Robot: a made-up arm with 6 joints.
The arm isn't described. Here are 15 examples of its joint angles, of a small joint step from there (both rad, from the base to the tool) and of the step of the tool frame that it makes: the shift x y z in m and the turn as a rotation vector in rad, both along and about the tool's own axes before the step.
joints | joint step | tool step
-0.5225 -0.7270 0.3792 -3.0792 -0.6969 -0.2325 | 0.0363 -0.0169 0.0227 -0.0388 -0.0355 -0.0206 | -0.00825 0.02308 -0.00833 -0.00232 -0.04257 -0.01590
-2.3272 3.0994 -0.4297 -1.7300 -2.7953 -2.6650 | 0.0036 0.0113 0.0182 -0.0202 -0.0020 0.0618 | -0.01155 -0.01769 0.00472 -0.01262 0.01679 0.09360
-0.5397 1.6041 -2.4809 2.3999 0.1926 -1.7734 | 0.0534 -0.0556 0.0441 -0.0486 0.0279 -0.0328 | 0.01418 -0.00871 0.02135 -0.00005 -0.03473 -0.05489
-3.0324 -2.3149 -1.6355 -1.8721 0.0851 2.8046 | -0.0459 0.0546 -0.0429 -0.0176 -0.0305 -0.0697 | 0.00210 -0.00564 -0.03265 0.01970 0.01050 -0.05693
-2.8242 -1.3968 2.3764 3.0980 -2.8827 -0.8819 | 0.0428 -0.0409 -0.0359 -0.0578 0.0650 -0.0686 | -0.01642 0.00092 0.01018 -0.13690 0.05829 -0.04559
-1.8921 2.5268 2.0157 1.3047 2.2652 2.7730 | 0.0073 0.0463 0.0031 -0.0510 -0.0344 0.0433 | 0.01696 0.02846 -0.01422 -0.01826 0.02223 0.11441
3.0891 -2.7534 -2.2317 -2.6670 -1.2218 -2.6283 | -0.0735 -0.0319 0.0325 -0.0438 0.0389 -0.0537 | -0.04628 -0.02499 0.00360 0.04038 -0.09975 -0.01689
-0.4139 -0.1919 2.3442 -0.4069 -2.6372 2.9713 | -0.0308 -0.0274 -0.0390 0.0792 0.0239 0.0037 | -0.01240 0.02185 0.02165 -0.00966 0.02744 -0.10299
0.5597 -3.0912 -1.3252 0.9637 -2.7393 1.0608 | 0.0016 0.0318 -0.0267 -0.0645 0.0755 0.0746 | 0.00011 -0.00092 0.01513 0.05712 0.06355 0.13200
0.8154 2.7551 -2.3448 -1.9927 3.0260 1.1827 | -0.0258 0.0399 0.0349 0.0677 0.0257 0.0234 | 0.02031 0.00466 0.01822 0.03237 -0.06088 -0.02831
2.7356 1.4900 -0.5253 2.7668 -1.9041 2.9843 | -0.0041 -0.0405 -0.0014 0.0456 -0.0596 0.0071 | 0.00859 -0.01280 -0.04450 -0.04934 0.01401 0.00818
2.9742 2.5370 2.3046 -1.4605 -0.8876 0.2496 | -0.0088 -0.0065 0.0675 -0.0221 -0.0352 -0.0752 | 0.00408 0.05024 -0.00495 -0.06319 -0.02506 -0.04126
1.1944 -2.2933 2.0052 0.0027 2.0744 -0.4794 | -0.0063 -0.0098 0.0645 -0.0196 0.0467 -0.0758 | 0.00431 0.00219 0.03430 -0.02996 0.09962 -0.06455
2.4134 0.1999 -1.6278 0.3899 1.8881 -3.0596 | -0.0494 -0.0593 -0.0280 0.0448 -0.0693 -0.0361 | 0.03559 -0.05081 -0.04812 0.02422 0.12828 -0.12407
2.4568 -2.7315 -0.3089 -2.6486 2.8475 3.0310 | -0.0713 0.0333 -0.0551 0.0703 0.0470 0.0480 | -0.02638 0.00732 0.00246 0.05890 -0.05761 -0.08379
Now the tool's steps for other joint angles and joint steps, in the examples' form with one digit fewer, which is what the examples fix.
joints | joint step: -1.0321 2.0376 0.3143 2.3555 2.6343 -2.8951 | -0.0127 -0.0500 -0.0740 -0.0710 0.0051 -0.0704
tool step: 0.0192 -0.0722 0.0430 -0.1302 -0.0565 -0.0626
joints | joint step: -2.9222 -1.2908 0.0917 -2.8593 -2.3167 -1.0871 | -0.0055 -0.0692 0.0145 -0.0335 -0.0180 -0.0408
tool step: -0.0036 -0.0521 -0.0482 -0.0473 -0.0200 -0.0307
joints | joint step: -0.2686 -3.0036 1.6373 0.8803 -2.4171 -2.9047 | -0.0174 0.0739 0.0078 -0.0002 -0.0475 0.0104
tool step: 0.0046 0.0224 -0.0596 0.0373 -0.0273 -0.0199
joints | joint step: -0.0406 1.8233 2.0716 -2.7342 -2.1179 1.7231 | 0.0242 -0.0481 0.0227 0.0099 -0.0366 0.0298
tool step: -0.0003 0.0222 0.0147 -0.0060 0.0052 0.0381
